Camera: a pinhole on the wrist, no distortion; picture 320 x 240 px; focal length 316.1 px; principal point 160.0 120.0 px. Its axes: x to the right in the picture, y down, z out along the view. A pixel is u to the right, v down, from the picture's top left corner.
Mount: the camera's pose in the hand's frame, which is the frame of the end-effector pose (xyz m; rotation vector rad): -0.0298 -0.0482 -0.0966 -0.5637 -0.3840 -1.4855
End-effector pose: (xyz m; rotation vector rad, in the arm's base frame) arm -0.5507 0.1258 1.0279 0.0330 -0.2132 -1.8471
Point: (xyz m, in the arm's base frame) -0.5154 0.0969 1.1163
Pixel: 186.8 171.3
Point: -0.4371 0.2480 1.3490
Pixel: 222.4 16.7
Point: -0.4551 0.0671 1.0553
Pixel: 41.0 203.3
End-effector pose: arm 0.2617 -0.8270 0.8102 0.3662 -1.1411 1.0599
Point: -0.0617 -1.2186 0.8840
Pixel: 304.7 14.5
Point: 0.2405 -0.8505 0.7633
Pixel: 170.4 27.3
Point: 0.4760 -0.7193 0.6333
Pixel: behind the camera
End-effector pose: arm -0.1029 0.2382 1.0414 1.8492 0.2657 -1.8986
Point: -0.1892 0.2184 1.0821
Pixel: 304.4 64.2
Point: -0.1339 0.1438 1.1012
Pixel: 148.3 72.8
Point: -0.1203 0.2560 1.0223
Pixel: 297.8 221.6
